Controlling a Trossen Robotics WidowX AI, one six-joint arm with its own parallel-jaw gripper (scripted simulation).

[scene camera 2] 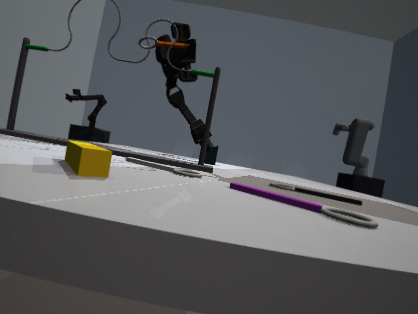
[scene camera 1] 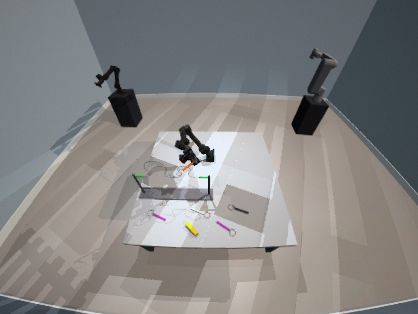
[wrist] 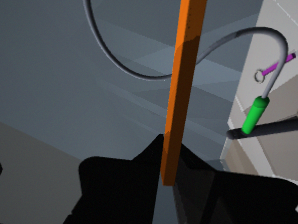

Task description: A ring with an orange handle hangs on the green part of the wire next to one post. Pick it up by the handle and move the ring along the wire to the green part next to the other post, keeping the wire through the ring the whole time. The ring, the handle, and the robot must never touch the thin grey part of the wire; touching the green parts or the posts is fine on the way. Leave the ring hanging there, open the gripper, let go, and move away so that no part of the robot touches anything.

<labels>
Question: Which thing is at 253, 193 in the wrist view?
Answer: My gripper.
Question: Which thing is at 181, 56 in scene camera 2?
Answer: My gripper.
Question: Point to a purple-handled ring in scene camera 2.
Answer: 364, 221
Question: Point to a yellow block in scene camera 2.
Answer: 87, 160
</labels>
